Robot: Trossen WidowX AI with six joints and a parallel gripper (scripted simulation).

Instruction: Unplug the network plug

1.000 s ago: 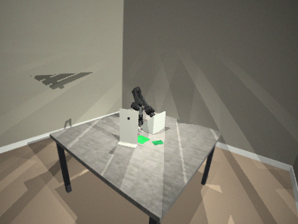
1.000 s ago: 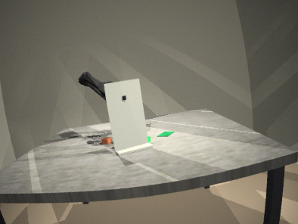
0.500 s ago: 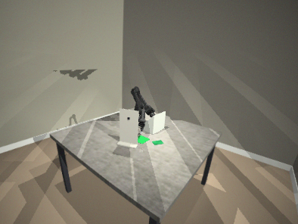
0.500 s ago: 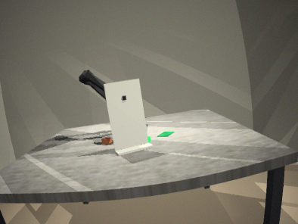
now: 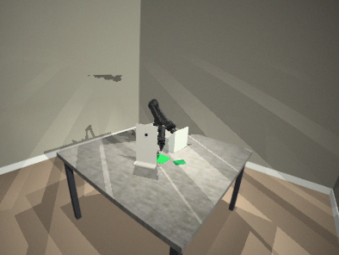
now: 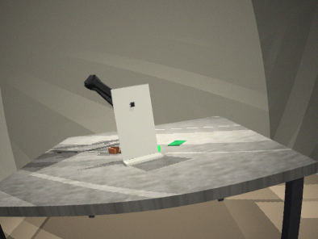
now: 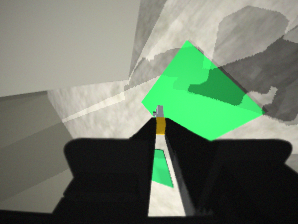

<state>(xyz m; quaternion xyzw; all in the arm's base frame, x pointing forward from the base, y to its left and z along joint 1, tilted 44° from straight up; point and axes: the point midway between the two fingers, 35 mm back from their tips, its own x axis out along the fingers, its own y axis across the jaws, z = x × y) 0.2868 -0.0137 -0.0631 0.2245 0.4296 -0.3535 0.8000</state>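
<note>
Right now the green marked square is 70 mm below my gripper tip and 10 mm behind it. The rest, counted from my gripper tip: upright white panel 140 mm ahead, 80 mm above, 40 mm to the right; yellow network plug right at my gripper tip.
</note>
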